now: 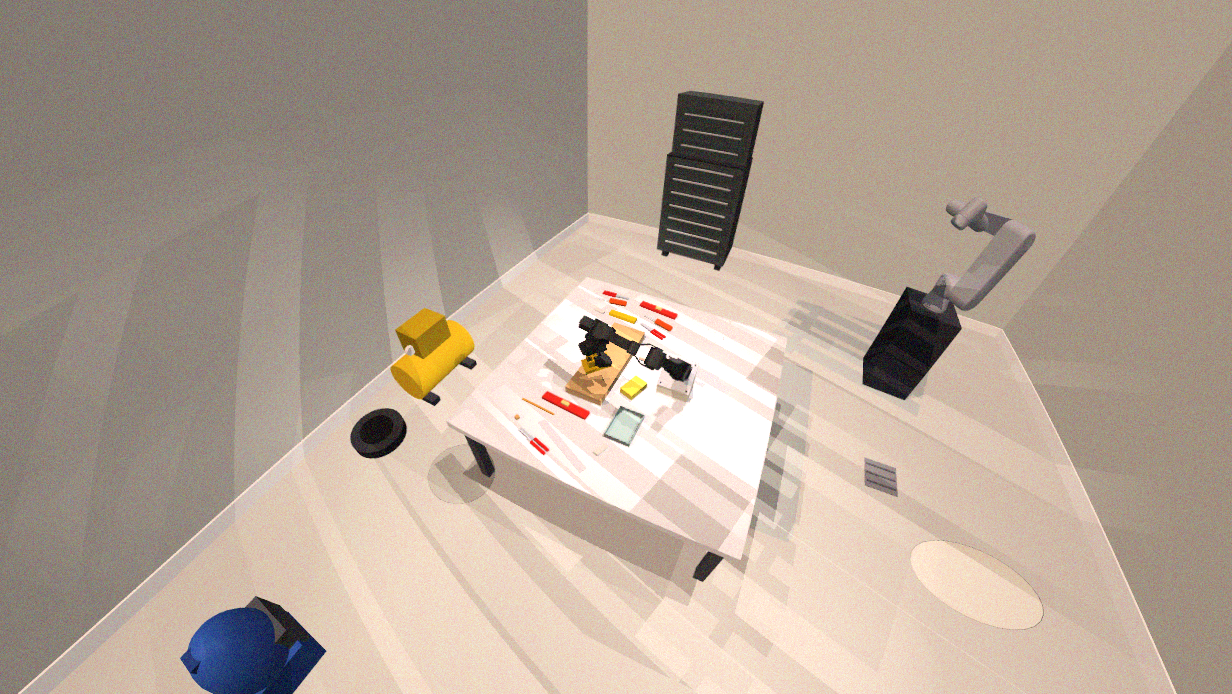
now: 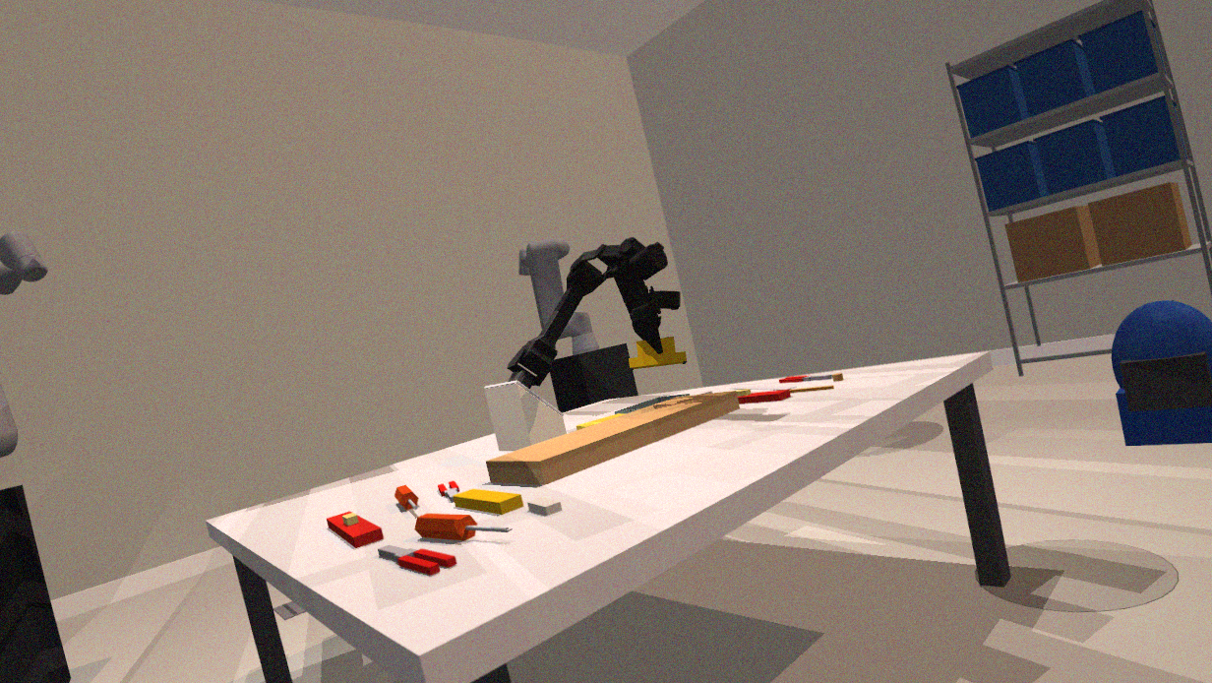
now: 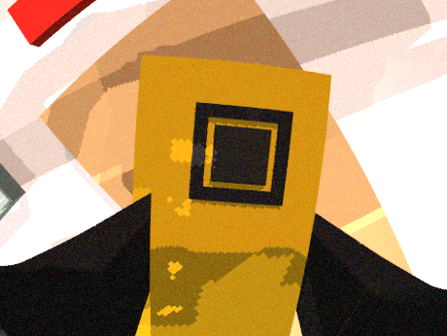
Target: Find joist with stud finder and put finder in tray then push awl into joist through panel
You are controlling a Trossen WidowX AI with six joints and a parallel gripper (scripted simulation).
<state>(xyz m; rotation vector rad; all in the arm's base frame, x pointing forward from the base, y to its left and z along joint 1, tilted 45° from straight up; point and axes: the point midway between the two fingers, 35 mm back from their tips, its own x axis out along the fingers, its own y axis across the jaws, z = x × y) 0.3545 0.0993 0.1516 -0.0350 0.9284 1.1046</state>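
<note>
My gripper tip is now 24 cm past the shallow grey tray, 14 cm to the right of it and 14 cm above it. Round my gripper tip: yellow block (17 cm behind, 14 cm below, 7 cm to the right); then yellow stud finder (2 cm above, 1 cm to the left); then thin orange tool (24 cm to the left, 15 cm below, 15 cm ahead).
</note>
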